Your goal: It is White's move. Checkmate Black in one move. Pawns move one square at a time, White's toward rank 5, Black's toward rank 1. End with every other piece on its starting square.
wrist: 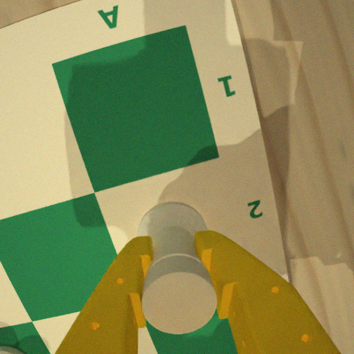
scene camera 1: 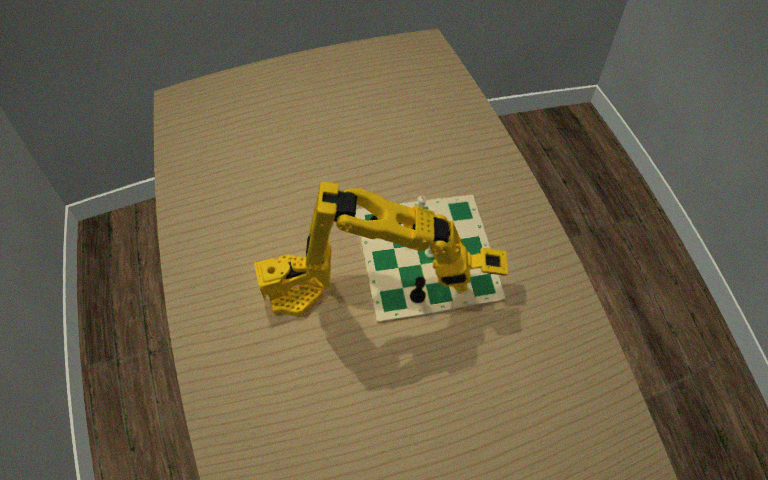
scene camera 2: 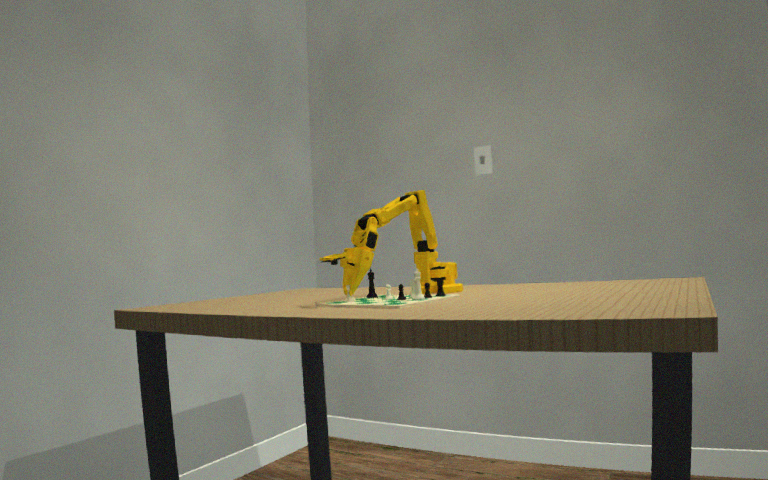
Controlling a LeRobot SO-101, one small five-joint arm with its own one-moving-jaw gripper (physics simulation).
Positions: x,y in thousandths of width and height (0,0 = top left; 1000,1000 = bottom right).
Labels:
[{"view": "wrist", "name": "chessboard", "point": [323,323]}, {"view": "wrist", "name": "white rook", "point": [504,840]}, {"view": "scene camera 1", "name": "chessboard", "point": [511,561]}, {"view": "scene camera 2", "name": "chessboard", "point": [473,630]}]

